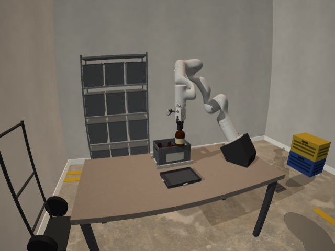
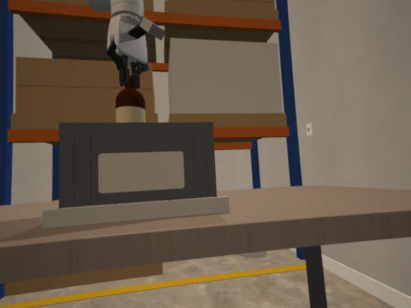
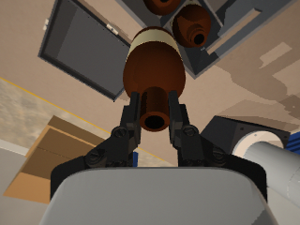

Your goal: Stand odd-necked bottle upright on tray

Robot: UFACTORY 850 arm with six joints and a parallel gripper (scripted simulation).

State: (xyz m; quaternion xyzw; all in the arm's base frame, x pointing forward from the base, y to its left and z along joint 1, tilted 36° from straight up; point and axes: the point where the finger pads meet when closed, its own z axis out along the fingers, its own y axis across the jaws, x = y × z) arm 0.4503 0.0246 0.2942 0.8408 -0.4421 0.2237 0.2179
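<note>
Now: hand 70 mm above the bottle. From my hand the other things lie so: black tray 320 mm below, 160 mm to the left, 110 mm ahead; dark grey crate 250 mm below, 110 mm to the right, 10 mm ahead.
</note>
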